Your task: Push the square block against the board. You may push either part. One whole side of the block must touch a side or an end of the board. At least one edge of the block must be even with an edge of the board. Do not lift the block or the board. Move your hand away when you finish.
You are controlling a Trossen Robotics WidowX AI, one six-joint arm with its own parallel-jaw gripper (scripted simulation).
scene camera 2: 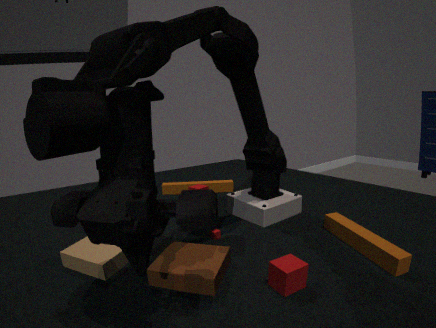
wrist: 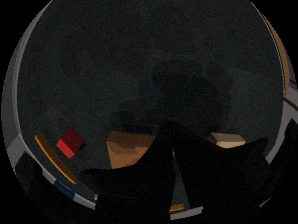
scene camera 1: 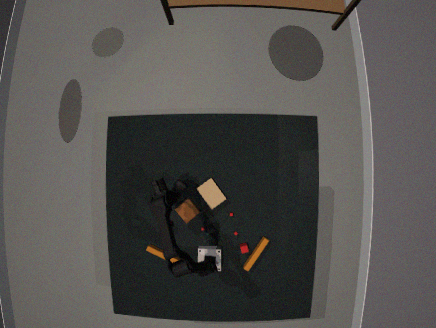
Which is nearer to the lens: the cream block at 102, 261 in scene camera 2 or the red cube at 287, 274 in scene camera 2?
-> The red cube.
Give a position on a brown square block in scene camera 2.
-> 188, 267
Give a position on a brown square block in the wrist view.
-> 124, 149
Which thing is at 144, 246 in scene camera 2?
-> My gripper.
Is my gripper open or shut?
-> Shut.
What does my gripper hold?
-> Nothing.
